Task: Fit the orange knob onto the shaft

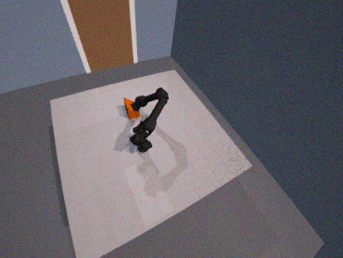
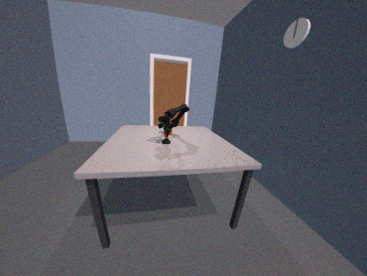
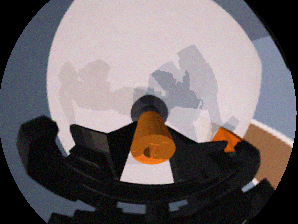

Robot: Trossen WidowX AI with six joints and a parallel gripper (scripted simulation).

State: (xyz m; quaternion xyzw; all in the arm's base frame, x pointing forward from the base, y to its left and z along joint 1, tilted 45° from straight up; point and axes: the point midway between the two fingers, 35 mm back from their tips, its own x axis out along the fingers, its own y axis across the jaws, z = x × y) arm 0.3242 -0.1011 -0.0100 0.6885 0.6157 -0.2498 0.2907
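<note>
The orange knob lies 2 cm above my gripper tip. Also, from my gripper tip: dark round pedestal (4 cm below).
</note>
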